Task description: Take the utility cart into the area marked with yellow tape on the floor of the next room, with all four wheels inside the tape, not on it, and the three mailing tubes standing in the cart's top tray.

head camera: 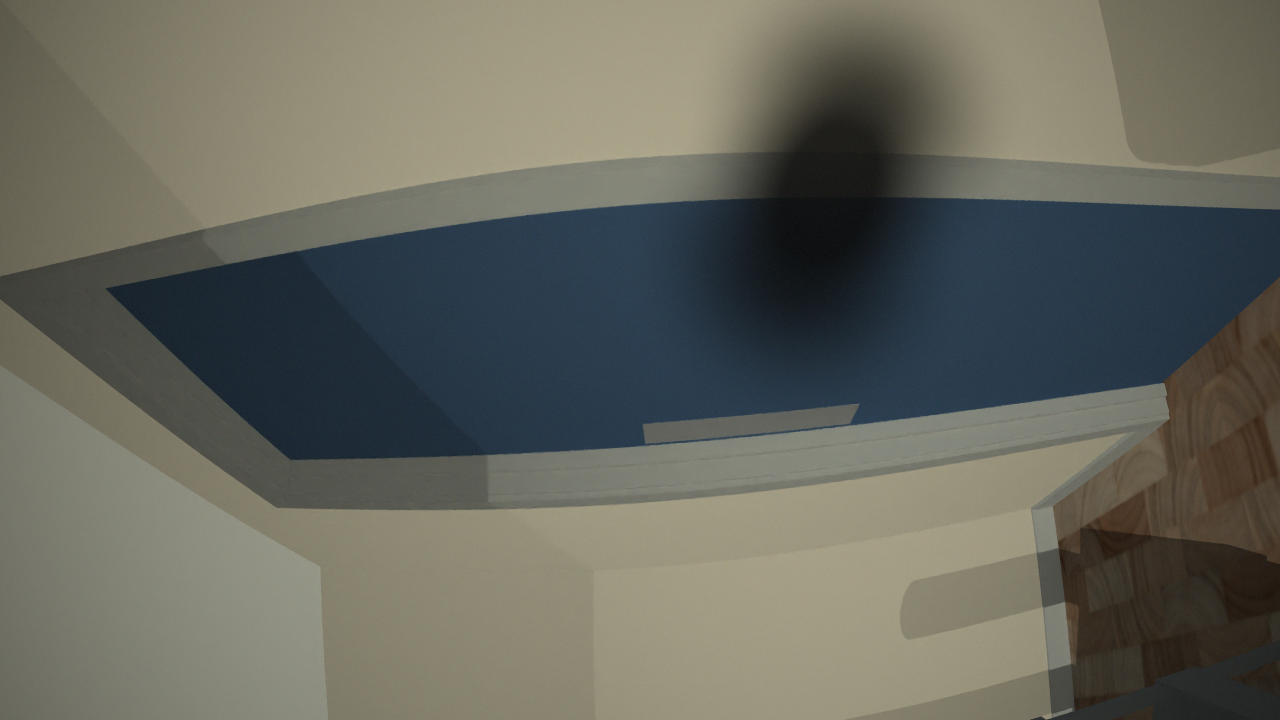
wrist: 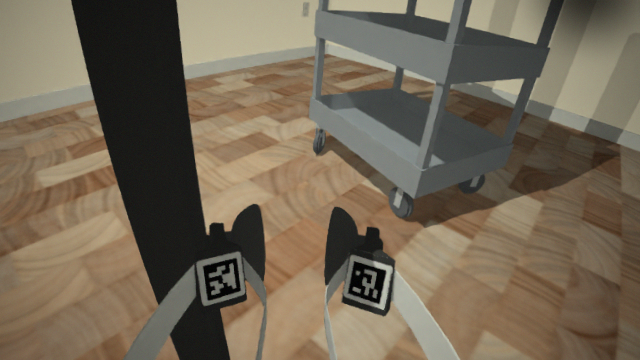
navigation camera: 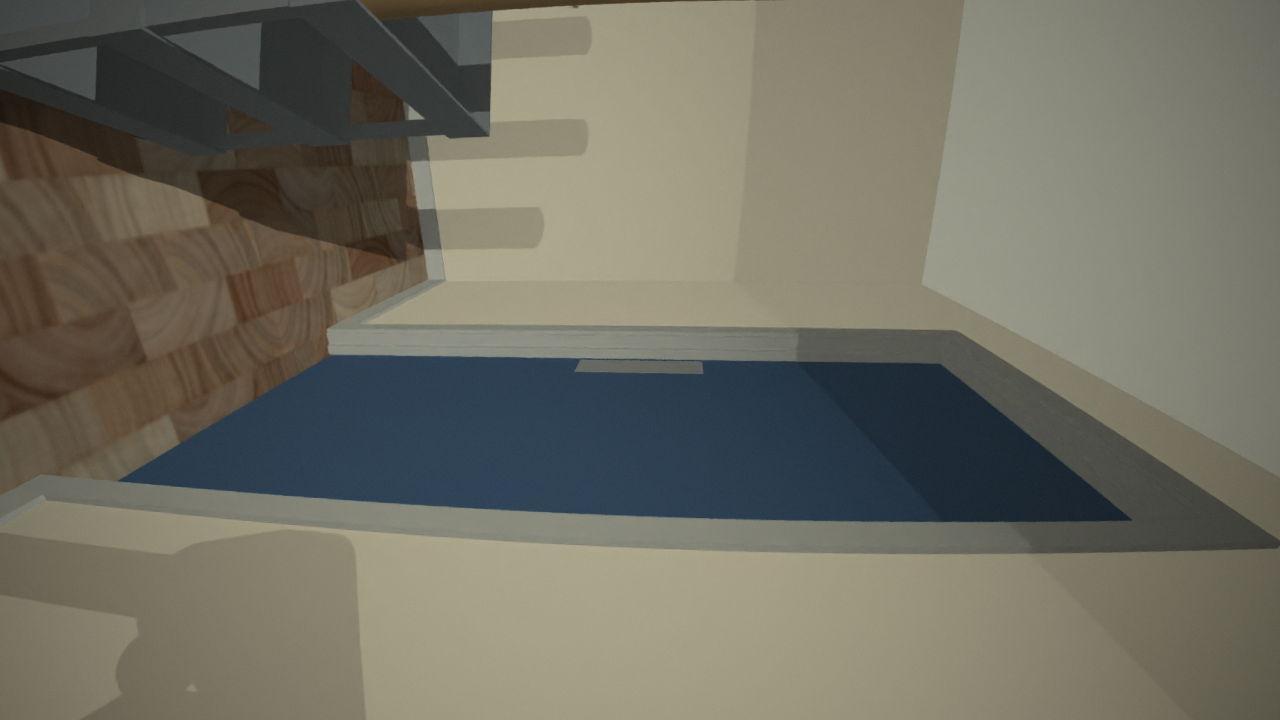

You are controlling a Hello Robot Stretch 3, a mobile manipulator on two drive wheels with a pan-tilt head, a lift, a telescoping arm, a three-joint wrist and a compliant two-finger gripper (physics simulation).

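Frame: origin at the robot's base, x right, y back, z down, level; metres.
Seen in the pictures: gripper, fingertip midpoint: (wrist: 294,232).
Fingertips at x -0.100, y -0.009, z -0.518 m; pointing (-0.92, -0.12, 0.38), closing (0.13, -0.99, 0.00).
A point is followed by its place in that frame.
The grey utility cart (head camera: 1203,694) @[x -0.746, y -0.734, z -0.528 m] (navigation camera: 308,17) @[x -0.637, y -0.437, z -0.783 m] (wrist: 382,47) @[x -0.847, y -0.335, z -0.486 m] stands upright right of centre in the wrist view, with its middle and lower trays and three wheels showing. Its top tray is out of that view. A tan tube (navigation camera: 429,7) @[x -0.736, y -0.512, z -0.895 m] crosses the top edge of the navigation view beside the cart; how it stands is cut off. Long rounded shadows fall on the wall behind. My gripper (wrist: 294,232) @[x -0.100, y -0.009, z -0.518 m] is open and empty above the floor, in front of the cart and apart from it. The yellow tape does not show.
A pale frame (head camera: 572,479) @[x -0.584, y -1.597, z -1.486 m] (navigation camera: 554,342) @[x -0.581, y -1.599, z -0.847 m] surrounds a blue panel (head camera: 572,313) @[x -0.201, y -1.193, z -1.420 m] (navigation camera: 501,438) @[x -0.204, y -1.199, z -0.840 m] with a small light plate (head camera: 747,423) @[x -0.487, y -1.559, z -1.153 m] (navigation camera: 640,367) @[x -0.488, y -1.560, z -1.144 m]. Cream walls (wrist: 240,30) @[x -2.495, y 0.104, z -0.273 m] with pale skirting meet the wooden floor (wrist: 250,135) @[x -1.316, y 0.032, z 0.000 m]. My black mast (wrist: 140,125) @[x -0.116, y 0.066, z -0.577 m] crosses the wrist view's left side.
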